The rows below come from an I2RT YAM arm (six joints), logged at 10 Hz.
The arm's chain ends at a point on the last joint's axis. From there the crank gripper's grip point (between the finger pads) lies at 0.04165 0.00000 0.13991 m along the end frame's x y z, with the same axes.
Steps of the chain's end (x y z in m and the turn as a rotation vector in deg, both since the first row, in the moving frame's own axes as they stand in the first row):
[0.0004 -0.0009 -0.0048 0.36 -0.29 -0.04]
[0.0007 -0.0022 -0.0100 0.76 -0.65 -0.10]
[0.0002 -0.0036 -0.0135 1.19 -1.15 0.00]
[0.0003 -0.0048 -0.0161 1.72 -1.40 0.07]
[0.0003 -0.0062 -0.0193 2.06 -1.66 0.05]
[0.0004 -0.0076 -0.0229 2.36 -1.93 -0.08]
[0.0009 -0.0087 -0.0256 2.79 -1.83 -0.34]
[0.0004 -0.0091 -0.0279 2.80 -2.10 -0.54]
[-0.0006 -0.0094 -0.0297 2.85 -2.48 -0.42]
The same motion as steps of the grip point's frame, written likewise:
[-0.0003 -0.0018 -0.0046 0.36 -0.29 -0.04]
[-0.0009 -0.0041 -0.0095 0.76 -0.65 -0.10]
[-0.0026 -0.0065 -0.0127 1.19 -1.15 0.00]
[-0.0031 -0.0090 -0.0152 1.72 -1.40 0.07]
[-0.0038 -0.0112 -0.0182 2.06 -1.66 0.05]
[-0.0043 -0.0134 -0.0217 2.36 -1.93 -0.08]
[-0.0036 -0.0158 -0.0245 2.79 -1.83 -0.34]
[-0.0048 -0.0163 -0.0266 2.80 -2.10 -0.54]
[-0.0067 -0.0167 -0.0282 2.85 -2.48 -0.42]

